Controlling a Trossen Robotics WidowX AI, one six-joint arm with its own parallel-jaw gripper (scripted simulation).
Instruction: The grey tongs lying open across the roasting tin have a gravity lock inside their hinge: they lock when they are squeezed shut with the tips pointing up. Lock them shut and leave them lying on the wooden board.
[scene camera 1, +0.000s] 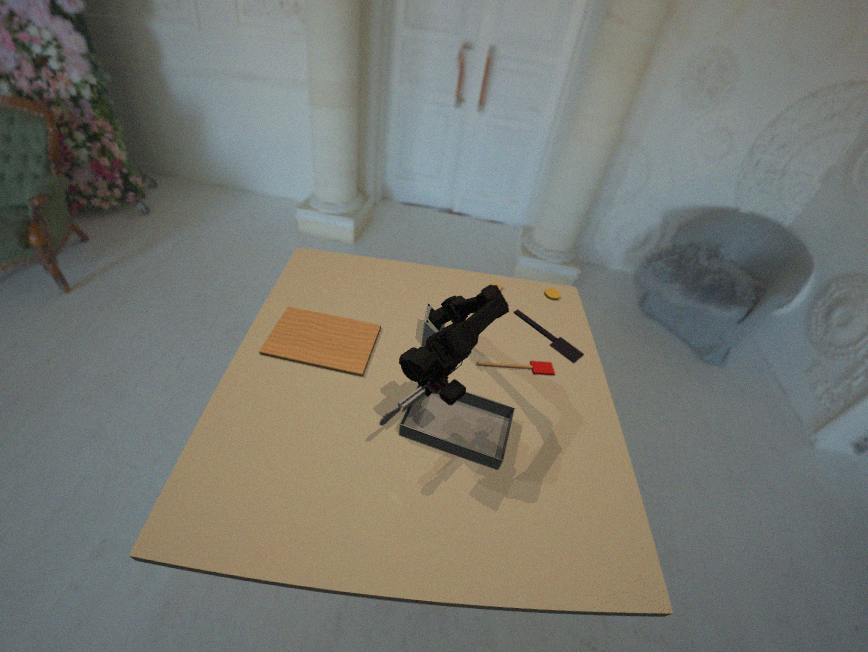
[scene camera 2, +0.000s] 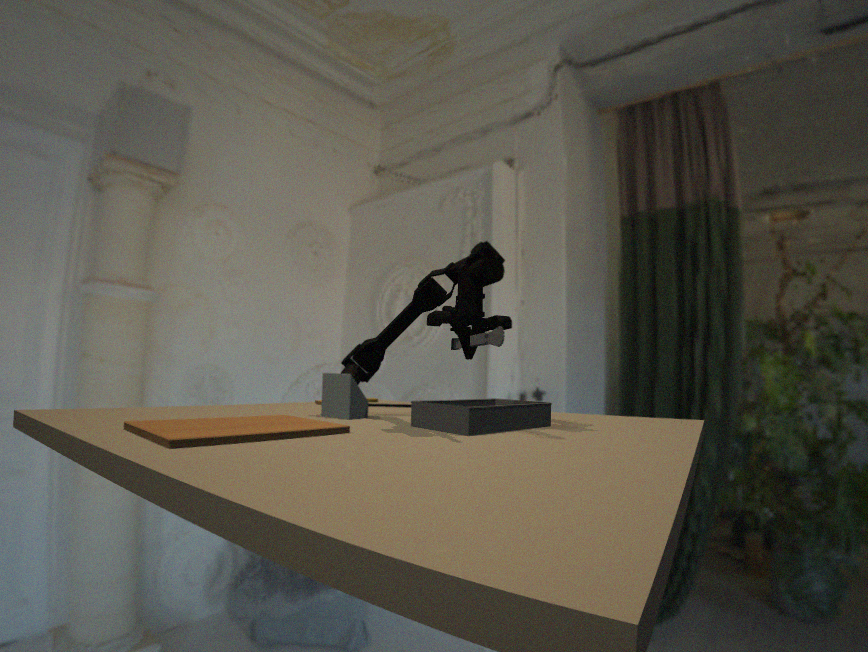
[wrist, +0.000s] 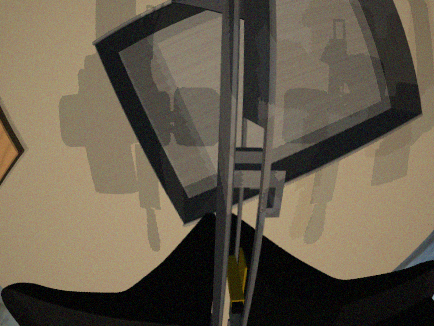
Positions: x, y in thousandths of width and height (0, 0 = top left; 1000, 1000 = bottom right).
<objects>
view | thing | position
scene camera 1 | my gripper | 493, 605
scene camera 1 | roasting tin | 548, 657
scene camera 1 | wooden board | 397, 530
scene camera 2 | my gripper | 540, 551
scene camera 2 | roasting tin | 557, 639
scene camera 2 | wooden board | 202, 665
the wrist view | my gripper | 503, 683
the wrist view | roasting tin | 791, 250
</objects>
